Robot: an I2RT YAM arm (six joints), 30 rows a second.
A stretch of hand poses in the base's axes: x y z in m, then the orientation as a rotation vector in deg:
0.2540 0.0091 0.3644 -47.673 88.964 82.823
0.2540 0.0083 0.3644 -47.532 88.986 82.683
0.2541 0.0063 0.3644 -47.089 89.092 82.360
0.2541 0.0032 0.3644 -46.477 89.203 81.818
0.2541 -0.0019 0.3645 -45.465 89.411 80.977
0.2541 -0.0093 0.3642 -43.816 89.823 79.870
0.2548 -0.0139 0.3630 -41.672 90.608 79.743
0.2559 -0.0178 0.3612 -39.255 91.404 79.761
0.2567 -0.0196 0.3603 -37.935 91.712 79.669
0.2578 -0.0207 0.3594 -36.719 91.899 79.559
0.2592 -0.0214 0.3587 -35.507 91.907 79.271
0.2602 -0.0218 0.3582 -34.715 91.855 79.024
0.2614 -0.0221 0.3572 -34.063 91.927 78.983
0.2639 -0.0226 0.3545 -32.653 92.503 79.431
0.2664 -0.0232 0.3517 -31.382 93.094 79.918
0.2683 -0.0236 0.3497 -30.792 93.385 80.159
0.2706 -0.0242 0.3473 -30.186 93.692 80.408
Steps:
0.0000 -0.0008 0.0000 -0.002 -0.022 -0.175
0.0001 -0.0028 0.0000 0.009 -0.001 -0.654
0.0001 -0.0059 0.0000 0.012 -0.046 -1.374
0.0001 -0.0110 0.0001 0.018 -0.068 -2.530
0.0001 -0.0184 -0.0002 0.066 0.101 -4.252
0.0008 -0.0230 -0.0014 0.418 1.219 -5.679
0.0019 -0.0269 -0.0032 0.917 2.534 -7.176
0.0027 -0.0287 -0.0041 1.231 3.125 -8.054
0.0038 -0.0298 -0.0050 1.571 3.600 -8.881
0.0052 -0.0305 -0.0057 1.960 3.869 -9.821
0.0062 -0.0309 -0.0062 2.230 3.979 -10.474
0.0074 -0.0312 -0.0072 2.434 4.234 -10.904
0.0099 -0.0317 -0.0099 2.788 5.351 -11.471
0.0124 -0.0323 -0.0127 3.085 6.454 -11.918
0.0143 -0.0327 -0.0147 3.215 6.987 -12.111
0.0166 -0.0333 -0.0171 3.343 7.542 -12.307

